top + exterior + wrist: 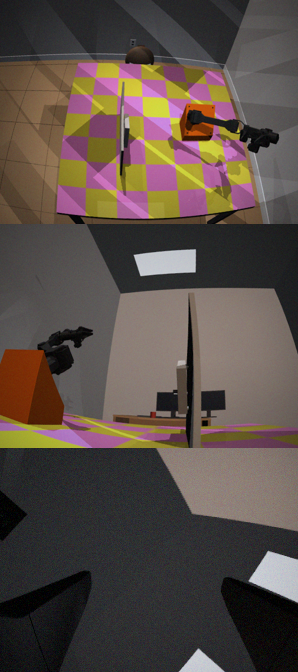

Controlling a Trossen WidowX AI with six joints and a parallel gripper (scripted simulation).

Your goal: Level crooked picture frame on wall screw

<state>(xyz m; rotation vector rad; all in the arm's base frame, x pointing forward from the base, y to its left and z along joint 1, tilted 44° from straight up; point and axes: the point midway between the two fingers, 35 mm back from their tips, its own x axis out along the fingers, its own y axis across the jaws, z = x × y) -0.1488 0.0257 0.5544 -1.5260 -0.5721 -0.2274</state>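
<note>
Now: gripper tip 580 mm short of the picture frame, 230 mm to the left of it and 360 mm above it. Also, from my gripper tip: thin upright wall panel: 590 mm ahead, 250 mm to the right, 370 mm below.
</note>
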